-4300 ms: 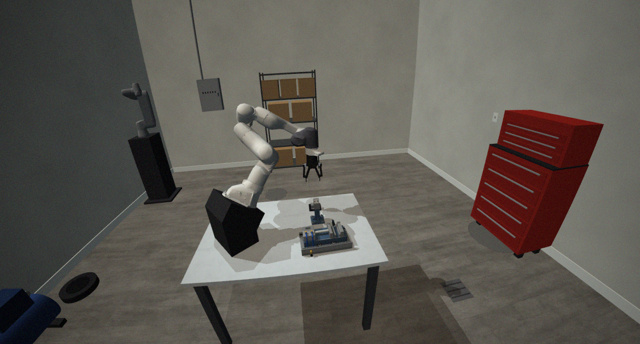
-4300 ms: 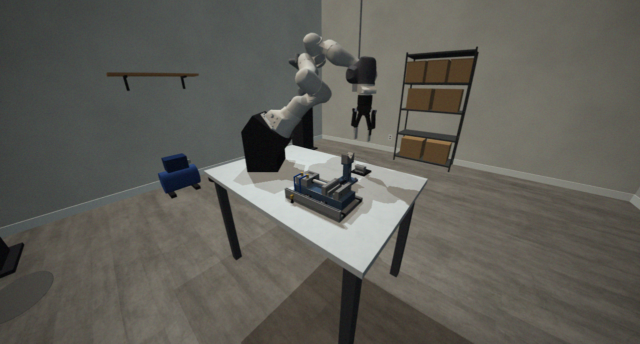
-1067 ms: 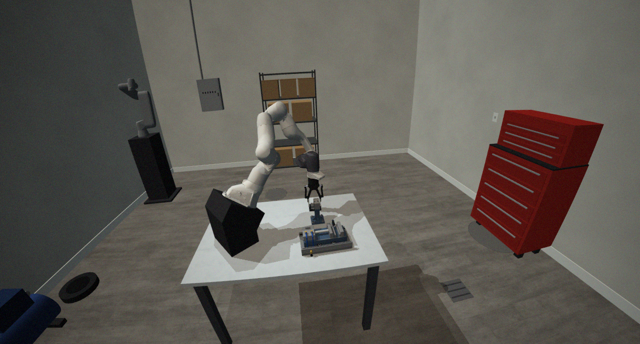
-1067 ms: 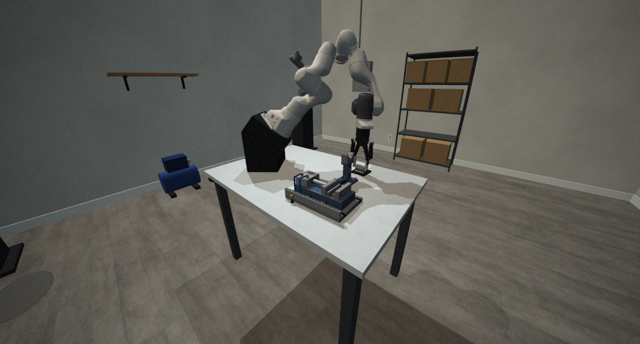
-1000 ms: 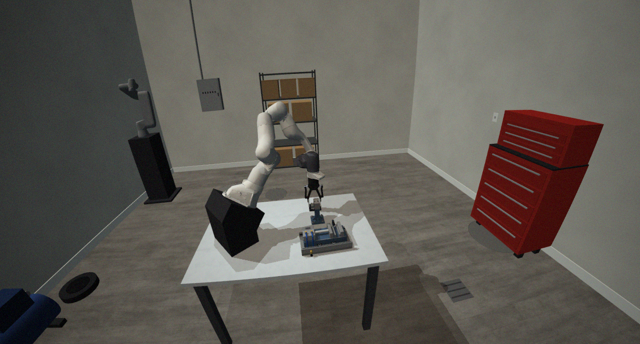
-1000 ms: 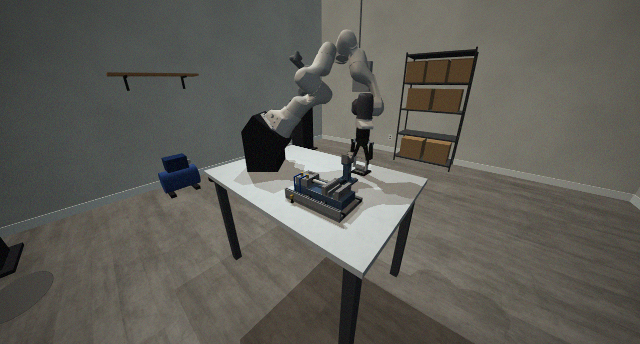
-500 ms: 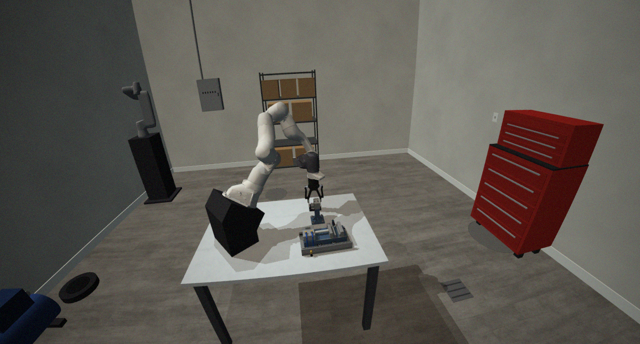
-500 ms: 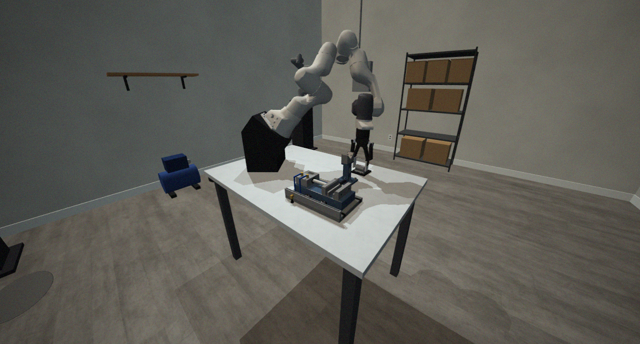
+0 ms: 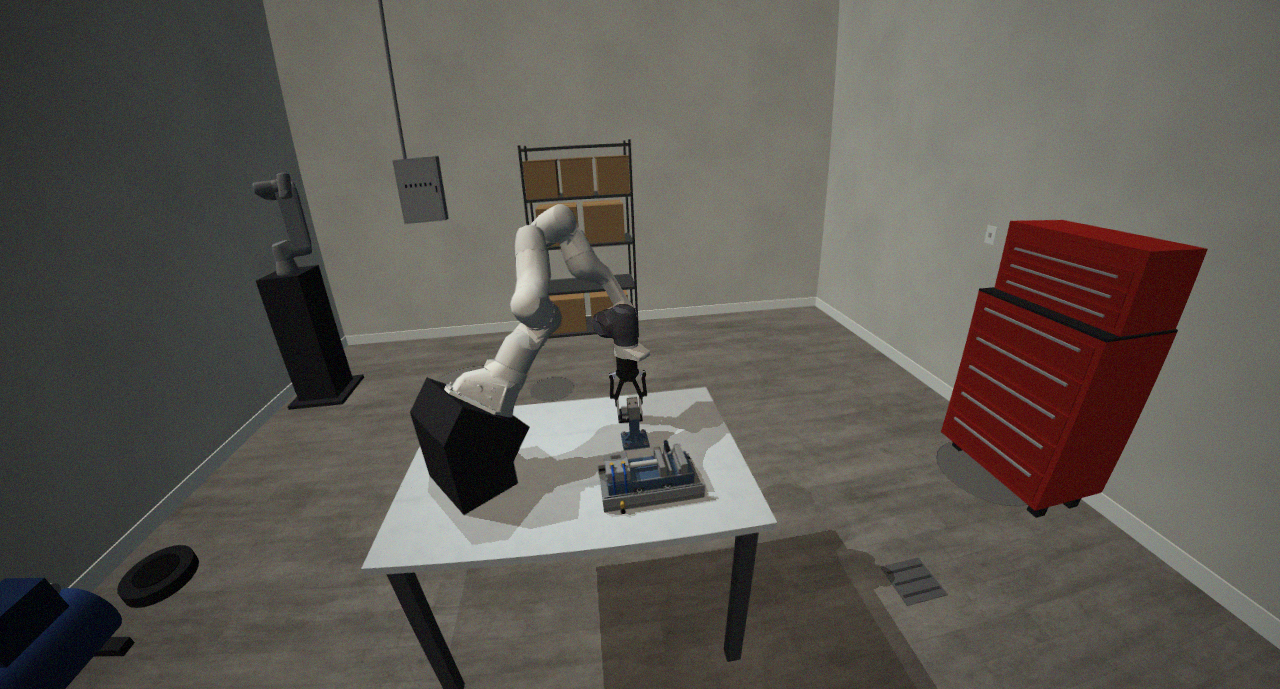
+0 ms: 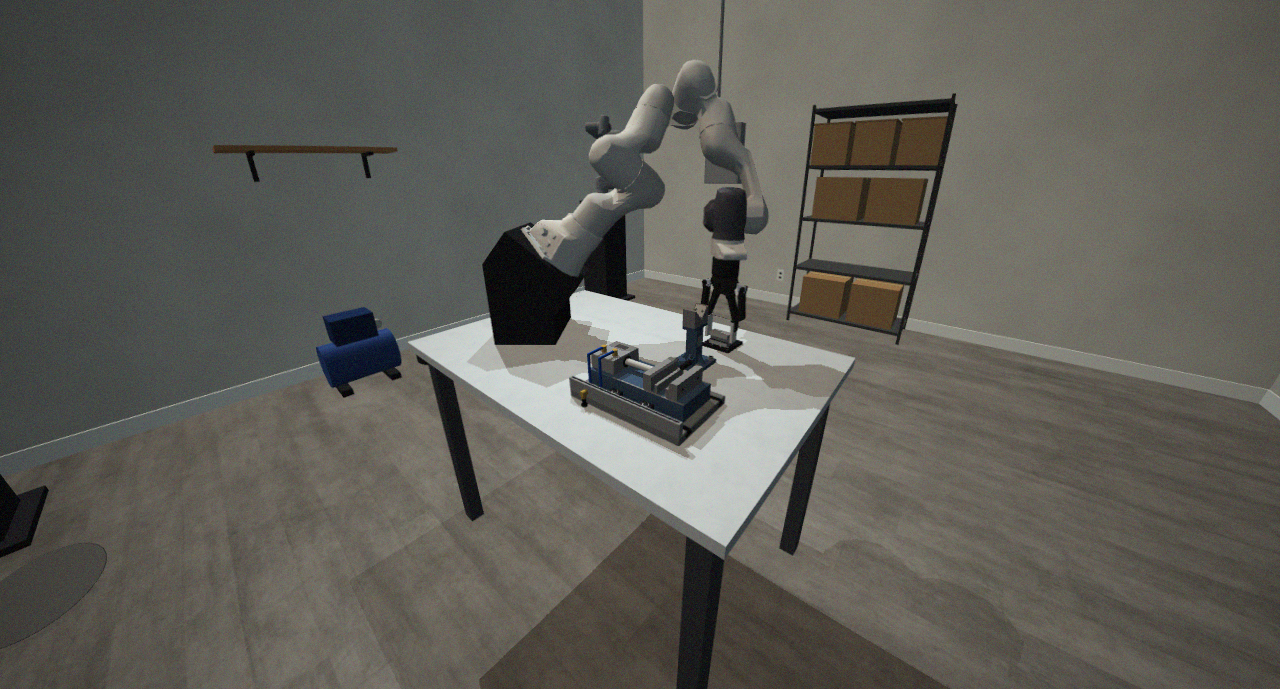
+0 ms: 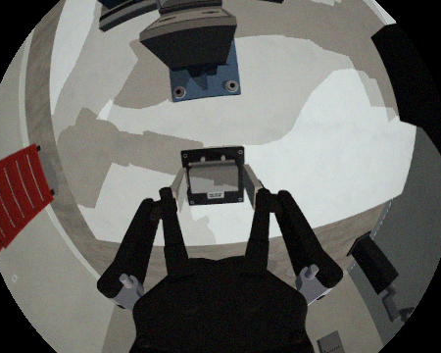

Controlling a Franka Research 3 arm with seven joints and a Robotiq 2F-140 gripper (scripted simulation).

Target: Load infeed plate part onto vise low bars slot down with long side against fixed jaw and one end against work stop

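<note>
Now: the part 30 mm below my hand and 10 mm to the right of it. Round my hand: black infeed plate: 50 mm below, 10 mm to the left.
</note>
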